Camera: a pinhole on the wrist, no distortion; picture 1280 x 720 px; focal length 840.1 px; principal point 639.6 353.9 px. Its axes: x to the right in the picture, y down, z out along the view. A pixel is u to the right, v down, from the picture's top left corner.
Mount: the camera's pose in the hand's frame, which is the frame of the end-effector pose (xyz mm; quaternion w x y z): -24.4 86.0 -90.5 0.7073 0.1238 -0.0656 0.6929
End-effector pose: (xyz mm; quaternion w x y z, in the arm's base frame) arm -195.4 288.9 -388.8 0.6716 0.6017 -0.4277 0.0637
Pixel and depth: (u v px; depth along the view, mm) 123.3 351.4 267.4
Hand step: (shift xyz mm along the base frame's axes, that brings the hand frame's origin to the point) 20.2 -141.2 -124.2
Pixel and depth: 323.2 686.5 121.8
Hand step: -55.3 14.3 -36.1
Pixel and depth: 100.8 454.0 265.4
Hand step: 3.0 -127.8 -149.1
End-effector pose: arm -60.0 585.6 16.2 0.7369 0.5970 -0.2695 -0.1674
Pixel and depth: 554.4 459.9 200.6
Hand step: -87.6 -55.5 20.1
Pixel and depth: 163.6 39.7 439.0
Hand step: 2.8 -356.0 -195.4
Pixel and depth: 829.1 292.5 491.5
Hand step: -205.4 -338.3 128.4
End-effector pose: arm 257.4 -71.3 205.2 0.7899 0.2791 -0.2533 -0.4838
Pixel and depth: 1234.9 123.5 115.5
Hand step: 64.6 25.6 122.5
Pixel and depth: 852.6 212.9 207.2
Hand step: -18.1 -18.4 144.9
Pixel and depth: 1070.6 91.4 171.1
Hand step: 33.8 -12.1 157.6
